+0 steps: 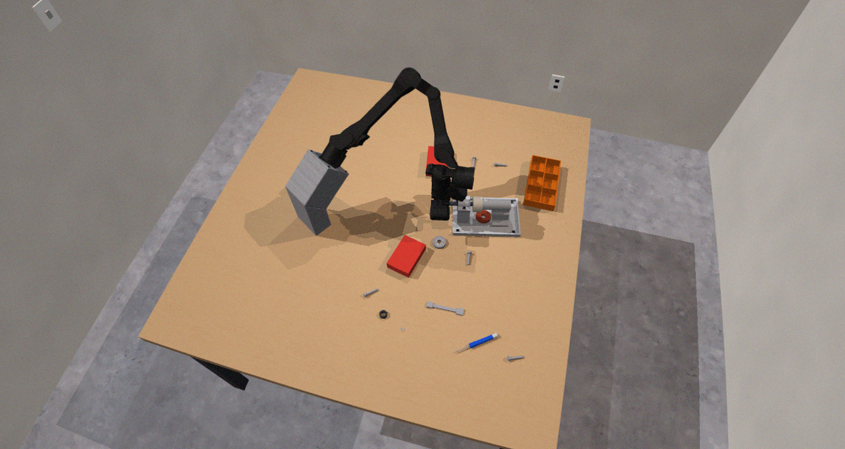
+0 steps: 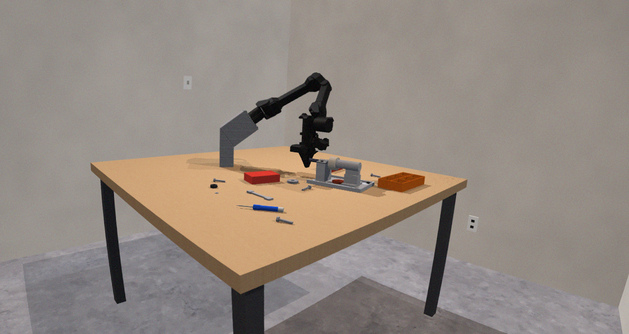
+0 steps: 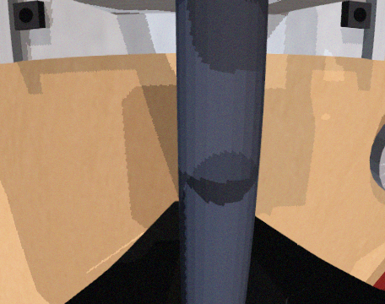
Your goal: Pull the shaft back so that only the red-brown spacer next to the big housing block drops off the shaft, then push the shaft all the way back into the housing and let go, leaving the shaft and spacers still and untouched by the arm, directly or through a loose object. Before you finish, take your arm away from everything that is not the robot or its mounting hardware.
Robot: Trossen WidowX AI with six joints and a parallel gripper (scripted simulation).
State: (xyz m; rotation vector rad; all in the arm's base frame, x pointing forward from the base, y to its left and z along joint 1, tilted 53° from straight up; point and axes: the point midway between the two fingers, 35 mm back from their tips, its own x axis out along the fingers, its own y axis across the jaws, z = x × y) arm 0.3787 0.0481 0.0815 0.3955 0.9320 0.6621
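My gripper is now 70 mm short of the shaft and 30 mm to the right of it. Also, from my hand: grey fixture 150 mm ahead, 60 mm to the left, 30 mm below; red-brown spacer 140 mm ahead, 60 mm to the left, 70 mm below; wrench 150 mm ahead, 310 mm to the right, 80 mm below.
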